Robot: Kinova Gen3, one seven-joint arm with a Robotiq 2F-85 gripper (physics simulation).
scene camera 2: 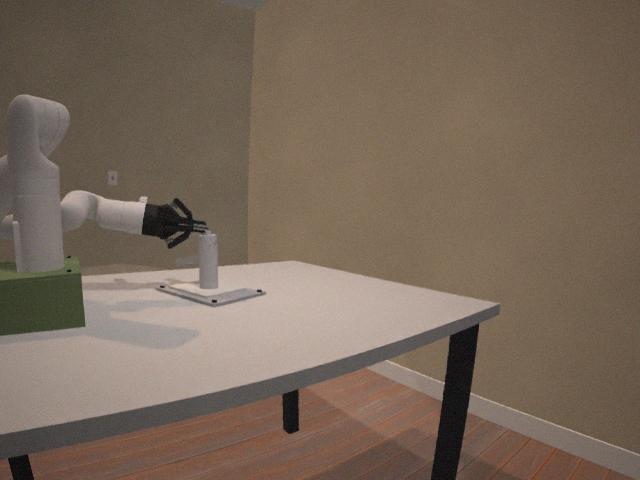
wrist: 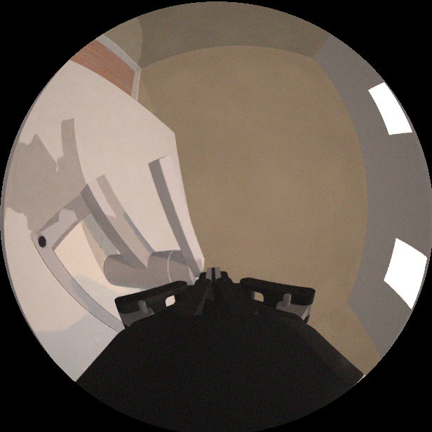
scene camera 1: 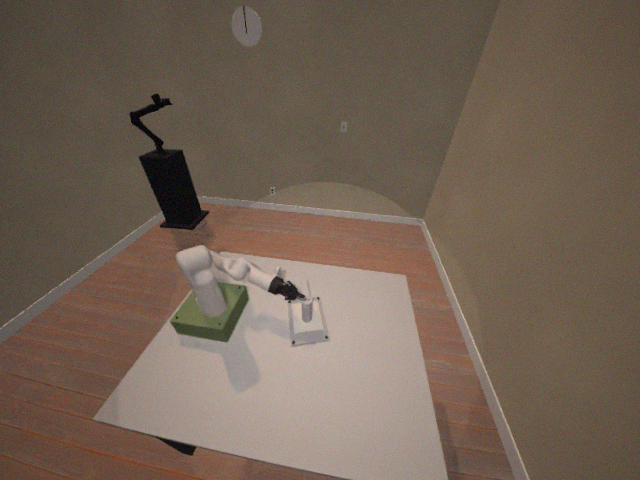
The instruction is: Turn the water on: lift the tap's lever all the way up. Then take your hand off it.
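Seen in the pictures: gripper, fingertip midpoint: (scene camera 2: 207, 227) (scene camera 1: 305, 299); arm's base, link origin: (scene camera 2: 41, 268) (scene camera 1: 215, 308).
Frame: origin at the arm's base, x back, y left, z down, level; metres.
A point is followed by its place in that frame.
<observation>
The tap has an upright grey body (scene camera 1: 307, 311) {x -0.402, y 0.030, z 0.002 m} (scene camera 2: 208, 266) {x -0.387, y 0.031, z 0.029 m} (wrist: 125, 272) on a pale base plate (scene camera 1: 324, 320) {x -0.480, y 0.052, z 0.092 m} (scene camera 2: 237, 296) {x -0.424, y -0.048, z 0.092 m}. Its lever (scene camera 1: 308, 289) {x -0.392, y 0.106, z -0.055 m} (wrist: 172, 205) runs from the body's top away from scene camera 1. In the wrist view the lever and the spout (wrist: 112, 220) spread apart towards their far ends; the lever's exact angle is hard to tell. My gripper (scene camera 1: 303, 297) {x -0.392, y 0.044, z -0.065 m} (scene camera 2: 205, 226) {x -0.392, y 0.044, z -0.065 m} (wrist: 213, 275) is shut and empty. Its fingertips are at the top of the tap, beside the lever's root. Whether they touch it is hidden.
The tap stands on a white table (scene camera 1: 361, 387) {x -0.638, y -0.215, z 0.100 m} (scene camera 2: 320, 330) {x -0.436, y -0.332, z 0.100 m}. The arm rises from a green block (scene camera 1: 199, 331) {x 0.043, y -0.088, z 0.046 m} (scene camera 2: 41, 299) {x 0.003, y -0.091, z 0.042 m} on the same table, to the left of the tap in both scene views. A black pedestal (scene camera 1: 173, 188) with a dark arm stands on the floor behind.
</observation>
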